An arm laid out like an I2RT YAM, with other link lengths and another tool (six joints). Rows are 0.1 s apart.
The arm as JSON. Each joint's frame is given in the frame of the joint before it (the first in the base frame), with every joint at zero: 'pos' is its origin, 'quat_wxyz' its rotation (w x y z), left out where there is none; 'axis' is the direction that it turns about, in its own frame. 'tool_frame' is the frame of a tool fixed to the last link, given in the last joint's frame.
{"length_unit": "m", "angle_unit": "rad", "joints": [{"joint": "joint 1", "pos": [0.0, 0.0, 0.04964], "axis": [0.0, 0.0, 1.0]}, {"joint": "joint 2", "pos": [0.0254, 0.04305, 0.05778], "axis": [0.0, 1.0, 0.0]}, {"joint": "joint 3", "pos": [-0.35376, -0.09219, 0.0], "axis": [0.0, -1.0, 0.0]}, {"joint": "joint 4", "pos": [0.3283, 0.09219, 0.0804], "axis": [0.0, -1.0, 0.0]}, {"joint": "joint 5", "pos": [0.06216, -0.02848, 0.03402], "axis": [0.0, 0.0, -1.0]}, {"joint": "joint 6", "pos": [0.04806, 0.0, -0.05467], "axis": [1.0, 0.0, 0.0]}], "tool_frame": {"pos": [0.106, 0.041, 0.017], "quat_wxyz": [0.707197, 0.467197, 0.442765, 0.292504]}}
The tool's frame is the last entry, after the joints.
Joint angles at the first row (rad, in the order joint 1, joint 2, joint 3, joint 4, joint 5, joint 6):
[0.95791 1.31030 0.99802 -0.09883 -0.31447 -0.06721]
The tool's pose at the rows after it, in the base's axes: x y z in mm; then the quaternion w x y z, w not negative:
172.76 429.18 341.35 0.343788 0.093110 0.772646 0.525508
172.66 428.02 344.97 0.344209 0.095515 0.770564 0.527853
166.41 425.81 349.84 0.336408 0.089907 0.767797 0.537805
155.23 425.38 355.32 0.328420 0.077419 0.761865 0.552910
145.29 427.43 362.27 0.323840 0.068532 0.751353 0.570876
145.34 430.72 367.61 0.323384 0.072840 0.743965 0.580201
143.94 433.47 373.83 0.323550 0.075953 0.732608 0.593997
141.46 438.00 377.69 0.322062 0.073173 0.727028 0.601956
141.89 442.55 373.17 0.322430 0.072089 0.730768 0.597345
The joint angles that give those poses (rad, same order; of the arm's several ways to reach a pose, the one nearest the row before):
[0.96484 1.31915 1.00482 -0.09640 -0.31699 -0.05918]
[0.96370 1.31319 1.00667 -0.09664 -0.31702 -0.05436]
[0.96527 1.30020 1.00252 -0.09314 -0.34119 -0.05253]
[0.97832 1.28578 0.99486 -0.07791 -0.36564 -0.05577]
[0.99608 1.27583 0.98751 -0.04380 -0.37880 -0.05155]
[1.00092 1.27931 0.98970 -0.01525 -0.37749 -0.03600]
[1.00744 1.27877 0.98496 0.02811 -0.37756 -0.02021]
[1.01734 1.28676 0.99131 0.04852 -0.37876 -0.01630]
[1.02439 1.30113 0.99570 0.04649 -0.36939 -0.01946]

